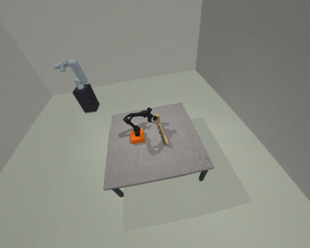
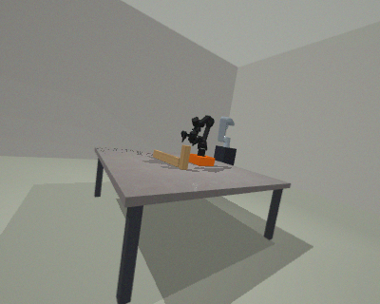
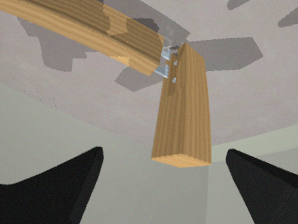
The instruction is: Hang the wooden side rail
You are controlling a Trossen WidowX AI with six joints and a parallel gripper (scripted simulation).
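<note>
The upright headboard post is 3 cm ahead of my gripper tip, 6 cm to the left of it and 11 cm below it.
</note>
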